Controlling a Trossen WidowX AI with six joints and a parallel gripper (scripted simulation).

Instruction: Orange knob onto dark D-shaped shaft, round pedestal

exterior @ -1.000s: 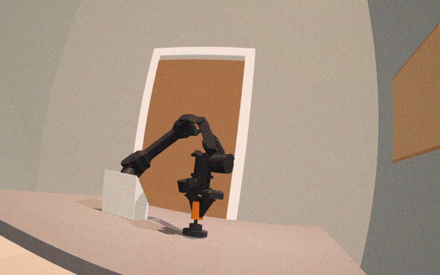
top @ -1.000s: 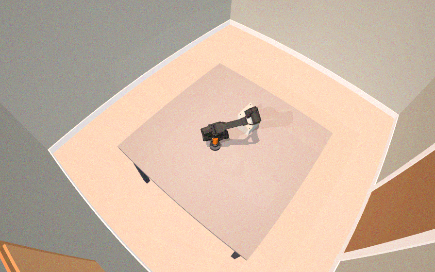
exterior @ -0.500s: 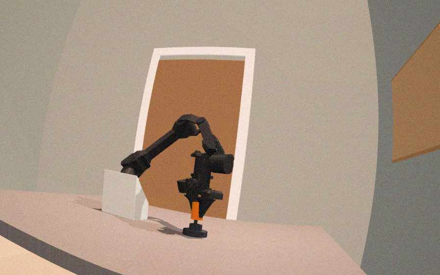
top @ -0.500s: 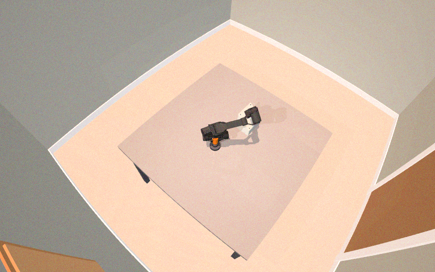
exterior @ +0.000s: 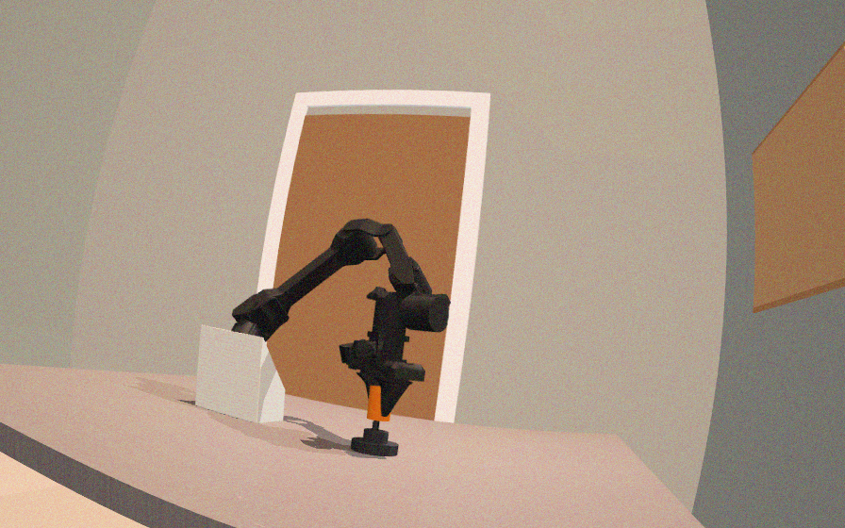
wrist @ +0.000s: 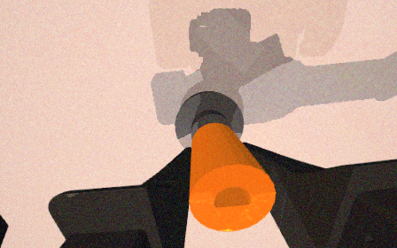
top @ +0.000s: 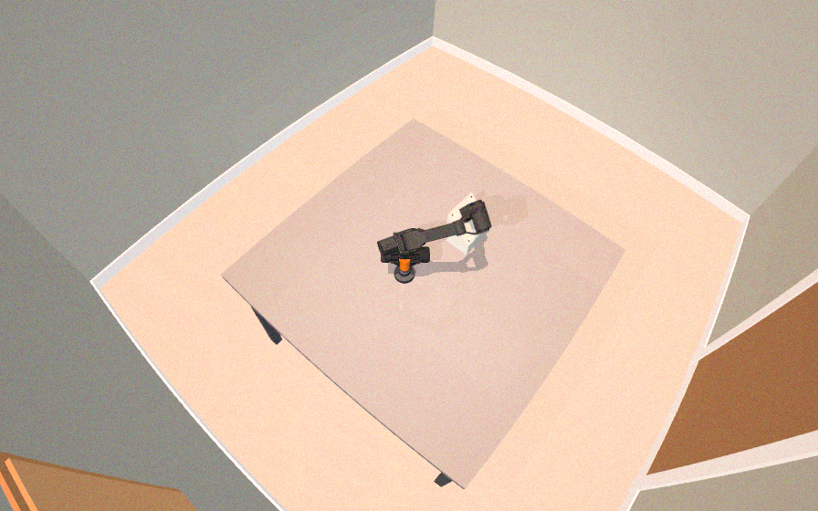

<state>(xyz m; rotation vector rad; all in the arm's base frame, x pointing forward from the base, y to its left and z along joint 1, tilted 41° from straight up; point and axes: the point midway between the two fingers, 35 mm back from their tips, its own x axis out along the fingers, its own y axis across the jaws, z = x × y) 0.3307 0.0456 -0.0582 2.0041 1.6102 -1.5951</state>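
The orange knob lies 2 cm above my gripper tip. From my gripper tip the other things lie so: pedestal 4 cm below.
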